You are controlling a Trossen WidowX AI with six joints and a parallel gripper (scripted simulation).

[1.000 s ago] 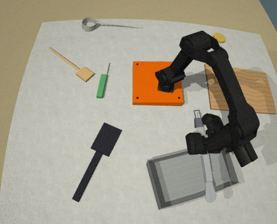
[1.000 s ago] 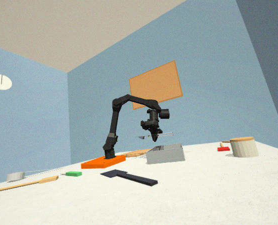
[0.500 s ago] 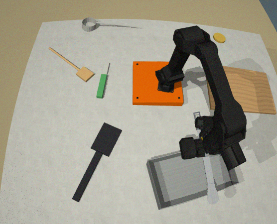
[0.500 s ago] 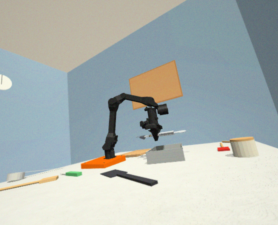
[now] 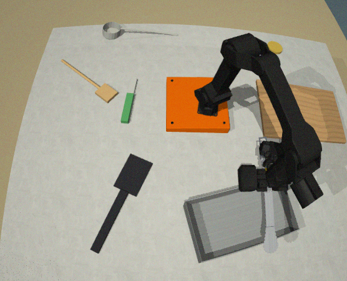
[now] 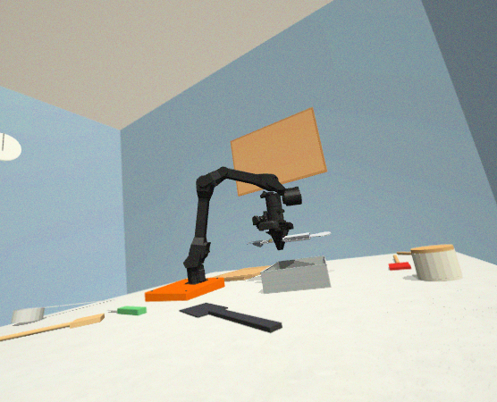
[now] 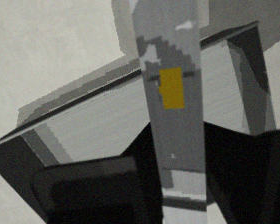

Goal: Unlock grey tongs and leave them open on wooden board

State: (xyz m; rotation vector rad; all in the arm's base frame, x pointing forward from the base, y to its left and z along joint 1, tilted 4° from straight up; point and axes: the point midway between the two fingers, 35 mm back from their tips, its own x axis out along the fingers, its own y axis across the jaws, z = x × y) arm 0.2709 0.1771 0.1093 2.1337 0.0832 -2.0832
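Right now the yellow lock piece is 40 mm above my gripper tip and 30 mm behind it. The rest, counted from my gripper tip: roasting tin (80 mm below, 70 mm ahead, 30 mm to the right); black spatula (380 mm to the right, 100 mm below, 60 mm ahead); wooden board (360 mm behind, 200 mm to the left, 100 mm below).
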